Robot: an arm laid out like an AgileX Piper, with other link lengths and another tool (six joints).
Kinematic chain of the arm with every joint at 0, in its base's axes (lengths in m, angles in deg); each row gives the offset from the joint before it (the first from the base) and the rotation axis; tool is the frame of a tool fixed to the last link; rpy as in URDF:
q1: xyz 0 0 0.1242 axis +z
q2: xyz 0 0 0 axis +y
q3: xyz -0.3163 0 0.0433 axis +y
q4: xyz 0.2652 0 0.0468 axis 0.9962 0 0.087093
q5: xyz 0 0 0 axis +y
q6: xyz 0.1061 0 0.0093 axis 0.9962 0 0.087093
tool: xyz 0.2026 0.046 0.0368 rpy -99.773 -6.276 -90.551
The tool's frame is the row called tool.
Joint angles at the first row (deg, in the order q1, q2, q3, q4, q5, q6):
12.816 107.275 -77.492 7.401 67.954 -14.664
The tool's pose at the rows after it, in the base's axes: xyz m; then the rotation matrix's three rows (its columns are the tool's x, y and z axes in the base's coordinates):
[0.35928 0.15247 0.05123], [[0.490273 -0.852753 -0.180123], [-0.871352 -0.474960 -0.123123], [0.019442 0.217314 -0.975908]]
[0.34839 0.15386 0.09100], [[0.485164 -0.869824 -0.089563], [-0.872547 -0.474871 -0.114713], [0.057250 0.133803 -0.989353]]
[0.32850 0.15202 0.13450], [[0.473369 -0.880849 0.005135], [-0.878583 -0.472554 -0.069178], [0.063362 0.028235 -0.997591]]
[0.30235 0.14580 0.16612], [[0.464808 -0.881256 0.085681], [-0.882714 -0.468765 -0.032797], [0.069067 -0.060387 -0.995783]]
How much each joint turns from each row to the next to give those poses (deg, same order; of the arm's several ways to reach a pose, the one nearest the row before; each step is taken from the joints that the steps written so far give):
3.597 -6.891 1.113 -8.026 0.601 8.207
1.793 -8.014 2.398 -1.369 0.472 2.274
0.195 -9.836 3.351 0.678 0.464 0.464
0.000 -9.485 3.888 0.482 0.537 0.169

